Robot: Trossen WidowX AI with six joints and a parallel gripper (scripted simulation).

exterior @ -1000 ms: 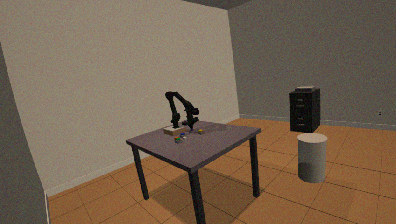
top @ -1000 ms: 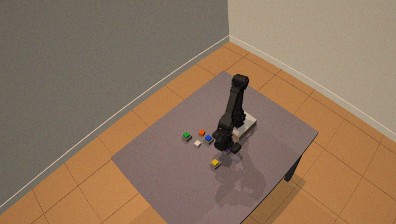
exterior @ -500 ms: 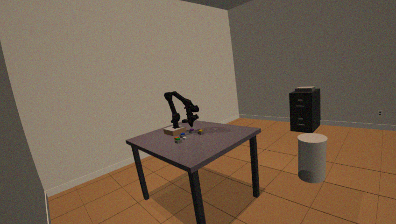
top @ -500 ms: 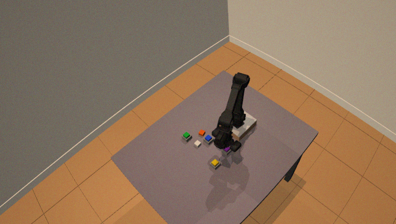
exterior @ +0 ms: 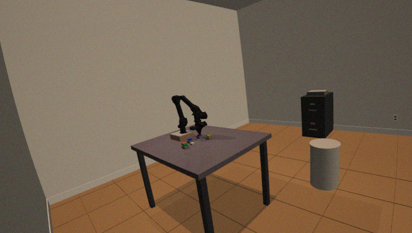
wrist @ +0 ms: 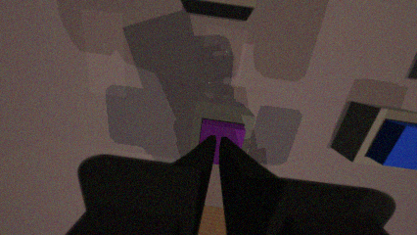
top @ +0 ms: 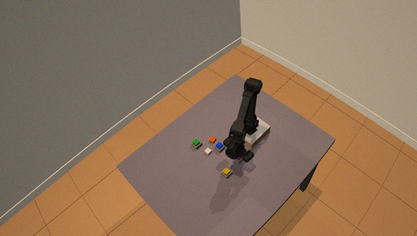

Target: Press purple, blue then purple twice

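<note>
Right now the purple button is 1 cm below my gripper tip. Round my gripper tip: white block: 16 cm to the right, 11 cm ahead, 3 cm below; then blue button: 14 cm to the right, 4 cm ahead; then yellow button: 11 cm ahead, 3 cm to the left.
</note>
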